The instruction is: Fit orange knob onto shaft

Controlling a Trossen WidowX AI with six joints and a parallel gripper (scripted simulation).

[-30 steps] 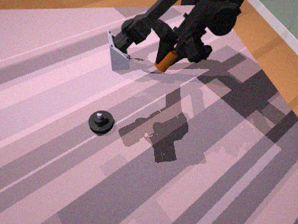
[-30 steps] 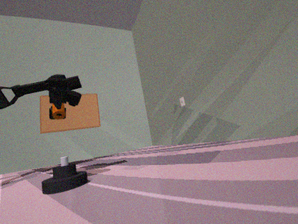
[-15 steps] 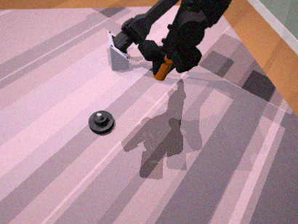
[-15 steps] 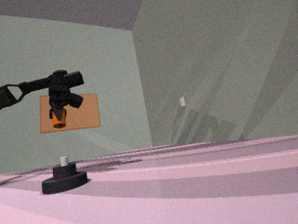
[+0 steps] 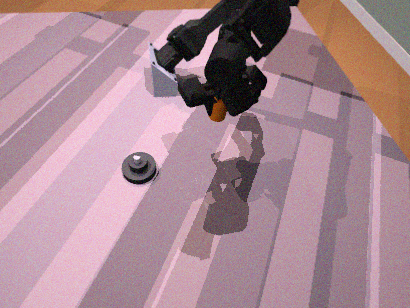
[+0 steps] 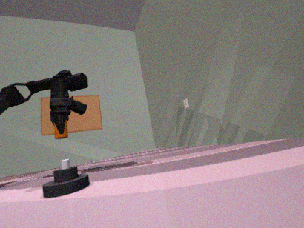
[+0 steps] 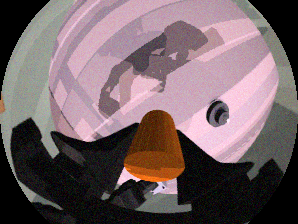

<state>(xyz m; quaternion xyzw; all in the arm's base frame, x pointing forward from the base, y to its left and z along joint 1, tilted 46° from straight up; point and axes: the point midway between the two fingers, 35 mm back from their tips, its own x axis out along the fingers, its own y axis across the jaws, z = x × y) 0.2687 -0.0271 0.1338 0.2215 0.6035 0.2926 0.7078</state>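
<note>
My gripper tip is now 20 cm to the left of the pedestal with silver shaft, 11 cm above it and 3 cm short of it. The rest, counted from my gripper tip: orange knob 3 cm above.
</note>
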